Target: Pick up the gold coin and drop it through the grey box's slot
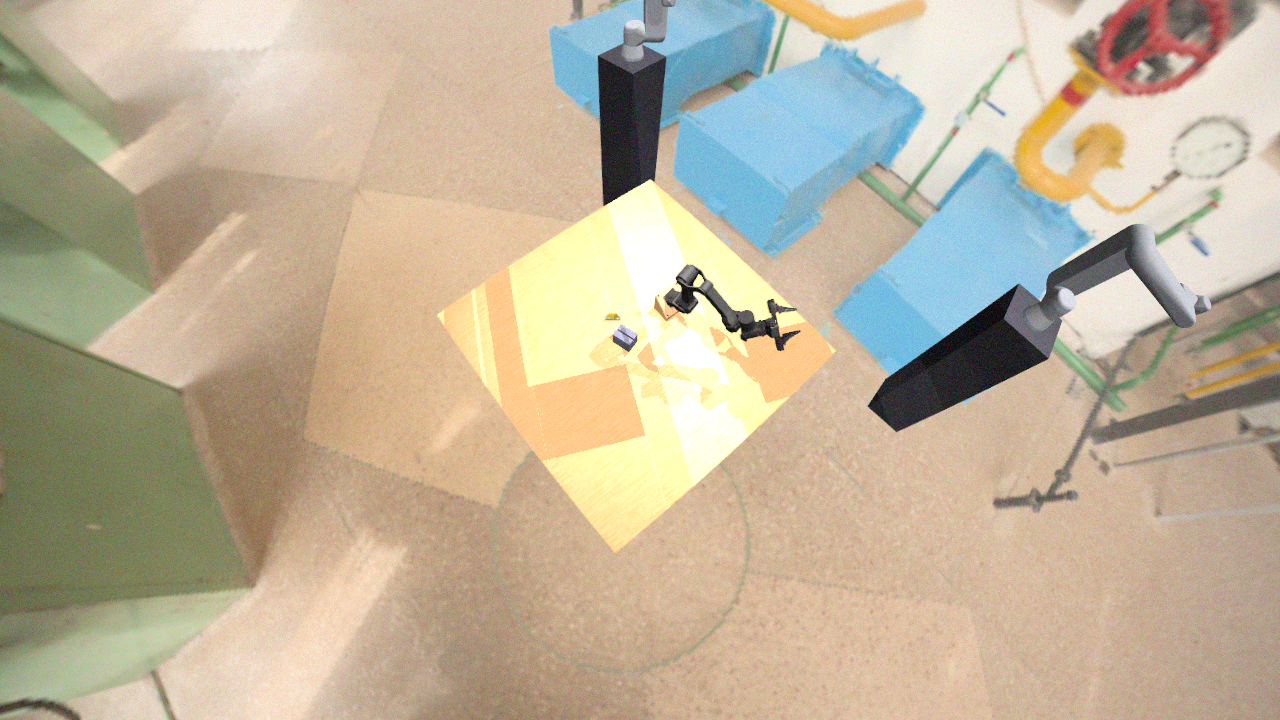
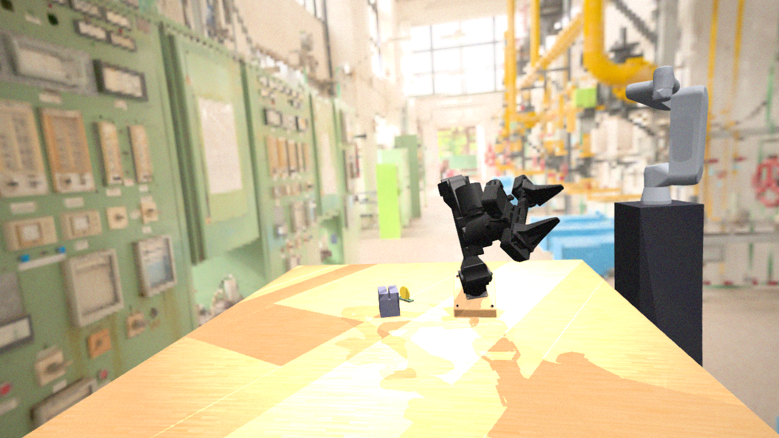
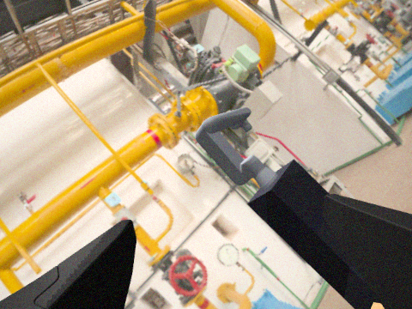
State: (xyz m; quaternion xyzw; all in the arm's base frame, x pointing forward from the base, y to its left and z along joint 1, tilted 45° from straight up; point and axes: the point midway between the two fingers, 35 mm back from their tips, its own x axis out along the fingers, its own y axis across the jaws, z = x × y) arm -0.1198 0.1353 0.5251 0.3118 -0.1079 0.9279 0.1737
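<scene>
My gripper tip is now 33 cm short of the gold coin, 62 cm to the left of it and 35 cm above it.
</scene>
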